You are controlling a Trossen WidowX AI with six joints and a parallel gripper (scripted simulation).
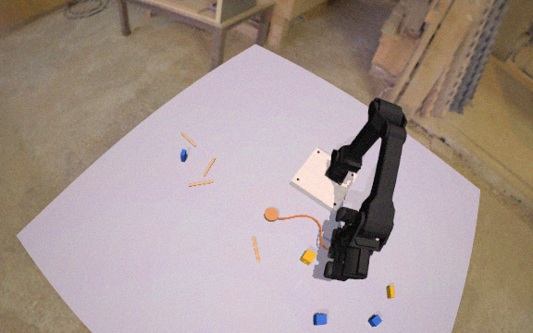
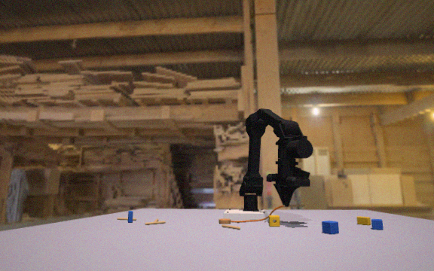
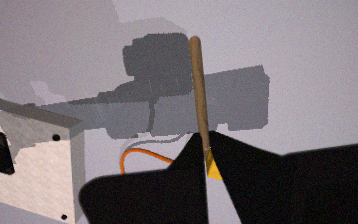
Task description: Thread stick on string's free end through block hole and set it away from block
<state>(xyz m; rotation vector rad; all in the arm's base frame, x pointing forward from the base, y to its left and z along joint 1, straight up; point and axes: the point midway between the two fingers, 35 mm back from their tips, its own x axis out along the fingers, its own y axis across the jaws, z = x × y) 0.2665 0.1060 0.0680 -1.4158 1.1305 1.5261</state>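
My gripper tip is now 10 cm short of the loose stick, 17 cm to the left of it and 5 cm above it. Round my gripper tip: blue piece 1 cm behind, 53 cm to the right, 4 cm below; round wooden button 2 cm behind, 20 cm to the right, 5 cm below.
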